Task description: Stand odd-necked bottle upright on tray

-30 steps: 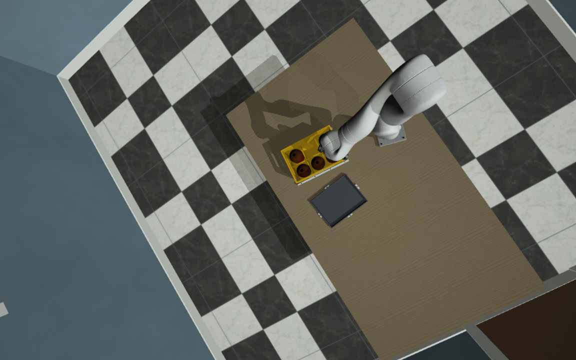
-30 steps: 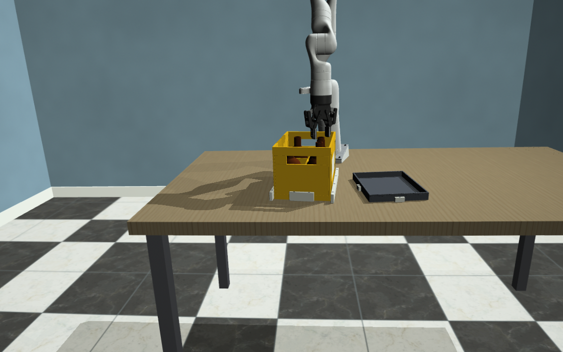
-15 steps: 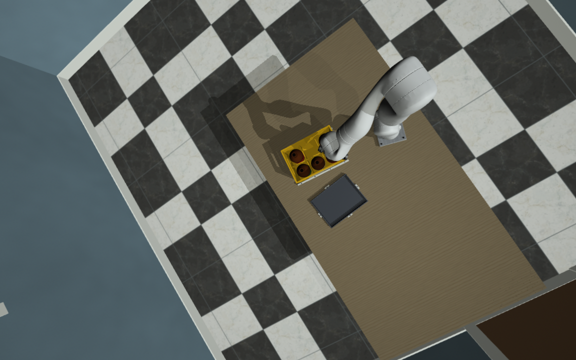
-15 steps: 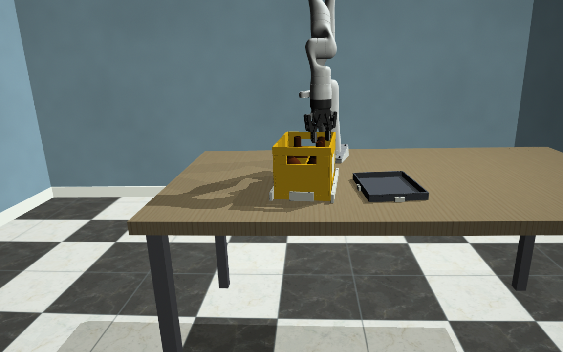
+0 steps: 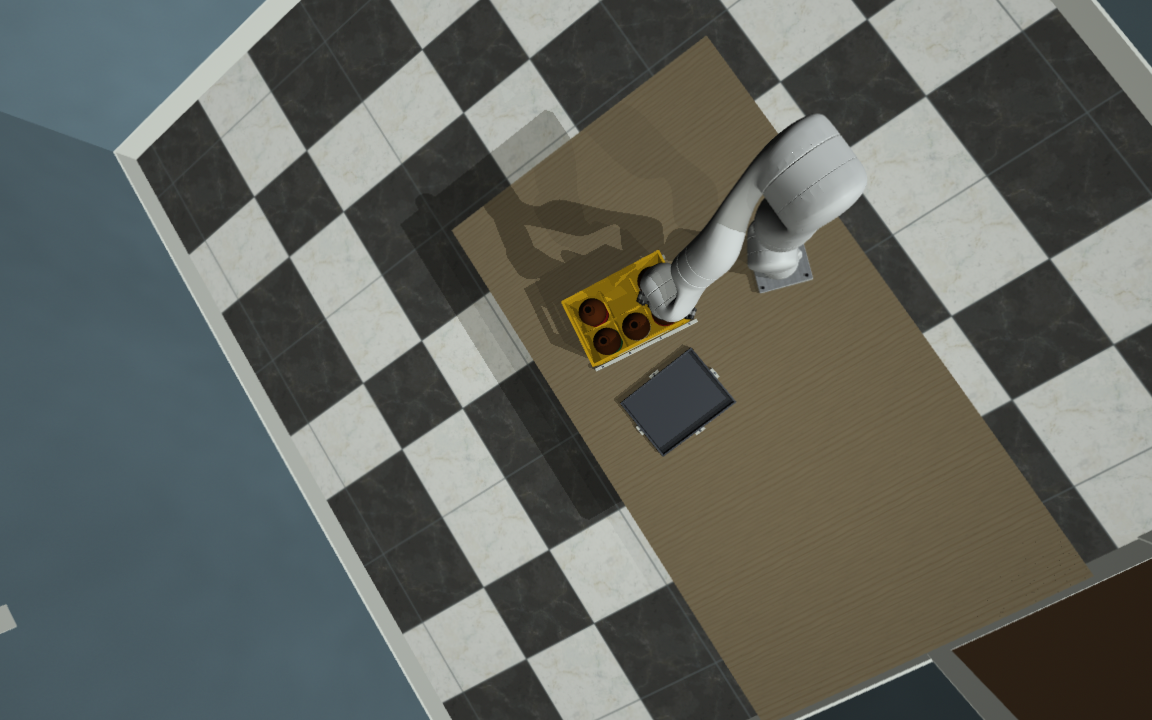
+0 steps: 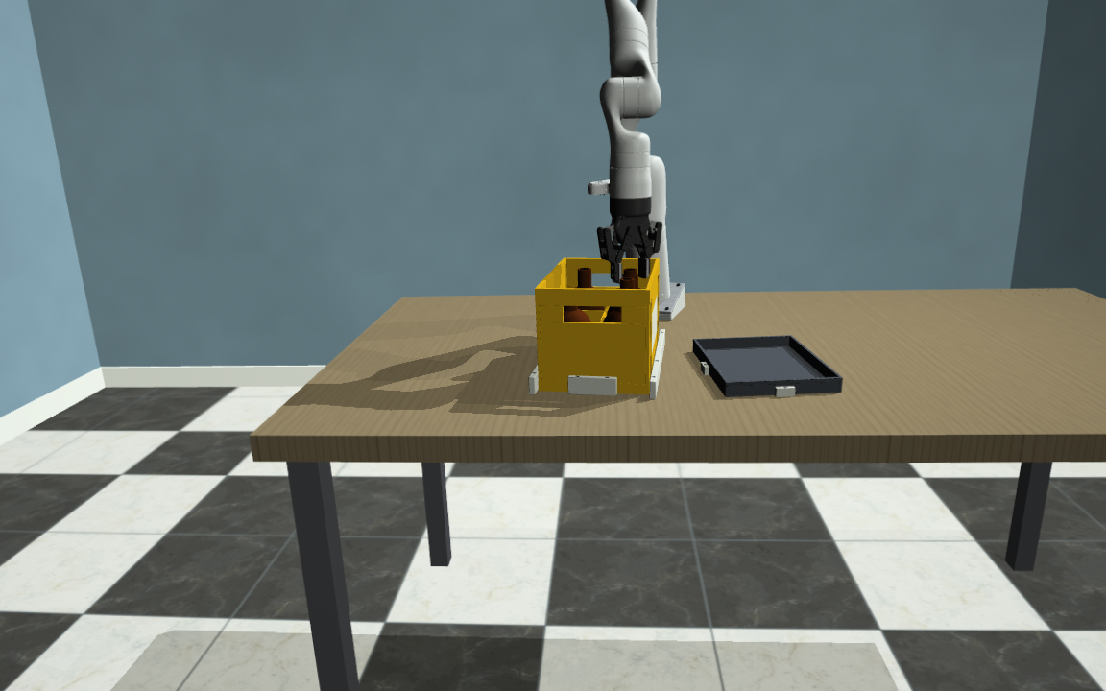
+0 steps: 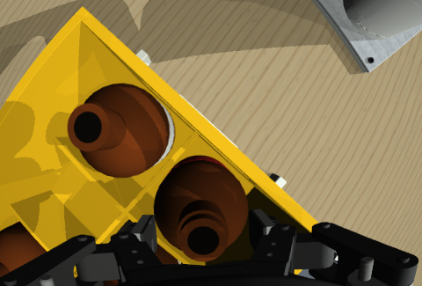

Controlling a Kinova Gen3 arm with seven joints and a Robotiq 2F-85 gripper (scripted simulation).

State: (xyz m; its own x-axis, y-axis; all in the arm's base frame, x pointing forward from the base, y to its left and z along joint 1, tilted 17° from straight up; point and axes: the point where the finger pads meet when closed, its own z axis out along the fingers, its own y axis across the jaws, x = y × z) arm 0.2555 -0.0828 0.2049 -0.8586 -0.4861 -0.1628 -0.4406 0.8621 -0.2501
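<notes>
Right now the brown bottle is 70 mm below my hand. Also, from my hand: yellow crate (70 mm ahead, 70 mm to the right, 70 mm below); dark tray (150 mm ahead, 200 mm to the left, 140 mm below).
</notes>
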